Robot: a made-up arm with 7 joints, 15 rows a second.
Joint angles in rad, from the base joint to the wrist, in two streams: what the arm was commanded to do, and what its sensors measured. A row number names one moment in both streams.
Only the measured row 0 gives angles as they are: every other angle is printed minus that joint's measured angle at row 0.
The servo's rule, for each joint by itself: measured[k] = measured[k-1] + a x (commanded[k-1-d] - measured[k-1]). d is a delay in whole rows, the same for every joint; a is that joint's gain. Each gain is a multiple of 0.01, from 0.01 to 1. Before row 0 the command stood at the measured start. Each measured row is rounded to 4 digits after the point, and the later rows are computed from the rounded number. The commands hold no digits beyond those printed.
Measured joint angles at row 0:
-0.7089 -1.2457 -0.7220 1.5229 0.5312 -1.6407 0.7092
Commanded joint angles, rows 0 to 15:
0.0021 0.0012 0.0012 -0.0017 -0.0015 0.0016 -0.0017
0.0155 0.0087 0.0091 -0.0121 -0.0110 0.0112 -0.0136
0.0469 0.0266 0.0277 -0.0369 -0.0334 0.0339 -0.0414
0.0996 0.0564 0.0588 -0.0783 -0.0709 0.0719 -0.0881
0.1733 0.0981 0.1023 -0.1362 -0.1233 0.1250 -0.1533
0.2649 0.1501 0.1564 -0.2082 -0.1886 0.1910 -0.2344
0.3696 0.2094 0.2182 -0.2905 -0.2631 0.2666 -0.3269
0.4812 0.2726 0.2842 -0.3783 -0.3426 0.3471 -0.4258
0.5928 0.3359 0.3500 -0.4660 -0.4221 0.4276 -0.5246
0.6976 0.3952 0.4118 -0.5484 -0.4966 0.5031 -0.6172
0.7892 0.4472 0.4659 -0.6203 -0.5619 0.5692 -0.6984
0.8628 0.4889 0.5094 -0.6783 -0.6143 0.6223 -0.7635
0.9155 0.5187 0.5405 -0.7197 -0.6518 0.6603 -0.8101
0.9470 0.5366 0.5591 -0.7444 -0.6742 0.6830 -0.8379
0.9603 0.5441 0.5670 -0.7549 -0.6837 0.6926 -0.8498
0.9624 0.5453 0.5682 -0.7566 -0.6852 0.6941 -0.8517
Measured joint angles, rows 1 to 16:
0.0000 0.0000 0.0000 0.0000 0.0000 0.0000 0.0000
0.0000 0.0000 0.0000 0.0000 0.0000 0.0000 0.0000
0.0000 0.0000 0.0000 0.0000 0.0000 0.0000 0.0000
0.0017 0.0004 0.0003 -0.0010 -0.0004 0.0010 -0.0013
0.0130 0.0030 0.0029 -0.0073 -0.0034 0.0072 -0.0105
0.0408 0.0103 0.0101 -0.0242 -0.0118 0.0235 -0.0337
0.0890 0.0246 0.0242 -0.0550 -0.0283 0.0530 -0.0745
0.1581 0.0474 0.0468 -0.1013 -0.0549 0.0969 -0.1336
0.2457 0.0792 0.0786 -0.1622 -0.0923 0.1543 -0.2092
0.3473 0.1196 0.1191 -0.2353 -0.1401 0.2228 -0.2975
0.4571 0.1670 0.1670 -0.3168 -0.1968 0.2986 -0.3937
0.5684 0.2194 0.2201 -0.4018 -0.2599 0.3773 -0.4919
0.6743 0.2739 0.2757 -0.4854 -0.3262 0.4540 -0.5859
0.7685 0.3276 0.3309 -0.5623 -0.3922 0.5243 -0.6703
0.8458 0.3776 0.3827 -0.6284 -0.4544 0.5841 -0.7402
0.9030 0.4213 0.4285 -0.6804 -0.5097 0.6306 -0.7926
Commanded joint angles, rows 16 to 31:
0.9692 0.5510 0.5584 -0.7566 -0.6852 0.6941 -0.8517
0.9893 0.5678 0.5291 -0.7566 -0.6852 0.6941 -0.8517
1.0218 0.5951 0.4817 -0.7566 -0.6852 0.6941 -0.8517
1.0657 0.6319 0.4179 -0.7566 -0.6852 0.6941 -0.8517
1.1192 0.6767 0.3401 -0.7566 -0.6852 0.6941 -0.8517
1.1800 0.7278 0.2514 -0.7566 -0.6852 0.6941 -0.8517
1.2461 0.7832 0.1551 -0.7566 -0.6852 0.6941 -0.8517
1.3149 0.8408 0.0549 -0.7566 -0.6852 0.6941 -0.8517
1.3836 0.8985 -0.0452 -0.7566 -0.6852 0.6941 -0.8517
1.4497 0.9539 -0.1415 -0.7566 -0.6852 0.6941 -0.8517
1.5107 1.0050 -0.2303 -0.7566 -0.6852 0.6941 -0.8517
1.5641 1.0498 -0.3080 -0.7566 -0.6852 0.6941 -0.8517
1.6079 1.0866 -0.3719 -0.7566 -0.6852 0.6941 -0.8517
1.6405 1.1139 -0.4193 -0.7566 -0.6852 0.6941 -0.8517
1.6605 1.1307 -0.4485 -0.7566 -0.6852 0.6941 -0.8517
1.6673 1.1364 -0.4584 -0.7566 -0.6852 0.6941 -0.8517
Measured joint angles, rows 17 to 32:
0.9391 0.4570 0.4664 -0.7169 -0.5558 0.6626 -0.8266
0.9565 0.4840 0.4956 -0.7386 -0.5916 0.6809 -0.8440
0.9613 0.5030 0.5167 -0.7489 -0.6178 0.6890 -0.8498
0.9678 0.5179 0.5288 -0.7533 -0.6367 0.6921 -0.8512
0.9854 0.5334 0.5289 -0.7552 -0.6503 0.6933 -0.8516
1.0152 0.5525 0.5152 -0.7560 -0.6601 0.6938 -0.8517
1.0566 0.5771 0.4870 -0.7563 -0.6671 0.6940 -0.8517
1.1079 0.6080 0.4444 -0.7565 -0.6722 0.6941 -0.8517
1.1670 0.6451 0.3884 -0.7566 -0.6758 0.6941 -0.8517
1.2319 0.6879 0.3207 -0.7566 -0.6784 0.6941 -0.8517
1.3000 0.7353 0.2436 -0.7566 -0.6803 0.6941 -0.8517
1.3686 0.7859 0.1598 -0.7566 -0.6817 0.6941 -0.8517
1.4351 0.8380 0.0724 -0.7566 -0.6827 0.6941 -0.8517
1.4971 0.8898 -0.0154 -0.7566 -0.6834 0.6941 -0.8517
1.5520 0.9394 -0.1003 -0.7566 -0.6839 0.6941 -0.8517
1.5978 0.9850 -0.1791 -0.7566 -0.6843 0.6941 -0.8517

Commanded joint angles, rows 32 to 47:
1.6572 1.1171 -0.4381 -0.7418 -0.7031 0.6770 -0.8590
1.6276 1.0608 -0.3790 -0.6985 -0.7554 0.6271 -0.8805
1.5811 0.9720 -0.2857 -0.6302 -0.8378 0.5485 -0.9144
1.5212 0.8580 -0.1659 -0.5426 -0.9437 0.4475 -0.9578
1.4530 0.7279 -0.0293 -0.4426 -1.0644 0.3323 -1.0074
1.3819 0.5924 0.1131 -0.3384 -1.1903 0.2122 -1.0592
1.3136 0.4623 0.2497 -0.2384 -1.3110 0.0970 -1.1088
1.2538 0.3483 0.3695 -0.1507 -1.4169 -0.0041 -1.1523
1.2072 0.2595 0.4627 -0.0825 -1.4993 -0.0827 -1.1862
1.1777 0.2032 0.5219 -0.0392 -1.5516 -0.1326 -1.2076
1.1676 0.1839 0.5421 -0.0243 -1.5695 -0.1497 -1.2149
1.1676 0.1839 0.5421 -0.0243 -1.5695 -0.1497 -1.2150
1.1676 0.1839 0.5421 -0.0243 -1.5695 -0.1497 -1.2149
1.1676 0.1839 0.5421 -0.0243 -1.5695 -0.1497 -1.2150
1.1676 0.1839 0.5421 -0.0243 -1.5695 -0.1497 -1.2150
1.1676 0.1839 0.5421 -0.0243 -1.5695 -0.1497 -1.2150
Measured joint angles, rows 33 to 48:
1.6328 1.0250 -0.2488 -0.7566 -0.6846 0.6941 -0.8517
1.6555 1.0578 -0.3067 -0.7566 -0.6848 0.6941 -0.8517
1.6652 1.0822 -0.3507 -0.7566 -0.6849 0.6941 -0.8517
1.6586 1.0930 -0.3760 -0.7482 -0.6900 0.6837 -0.8572
1.6332 1.0830 -0.3769 -0.7199 -0.7083 0.6492 -0.8747
1.5905 1.0486 -0.3505 -0.6688 -0.7446 0.5878 -0.9045
1.5337 0.9895 -0.2970 -0.5969 -0.8003 0.5022 -0.9445
1.4675 0.9084 -0.2194 -0.5089 -0.8742 0.3986 -0.9917
1.3973 0.8104 -0.1230 -0.4117 -0.9627 0.2849 -1.0423
1.3287 0.7025 -0.0149 -0.3129 -1.0602 0.1703 -1.0922
1.2673 0.5927 0.0966 -0.2204 -1.1601 0.0639 -1.1373
1.2180 0.4894 0.2028 -0.1418 -1.2551 -0.0255 -1.1740
1.1850 0.4007 0.2953 -0.0833 -1.3381 -0.0908 -1.1992
1.1707 0.3335 0.3669 -0.0497 -1.4029 -0.1267 -1.2110
1.1682 0.2871 0.4177 -0.0352 -1.4495 -0.1407 -1.2140
1.1677 0.2551 0.4538 -0.0290 -1.4831 -0.1462 -1.2147

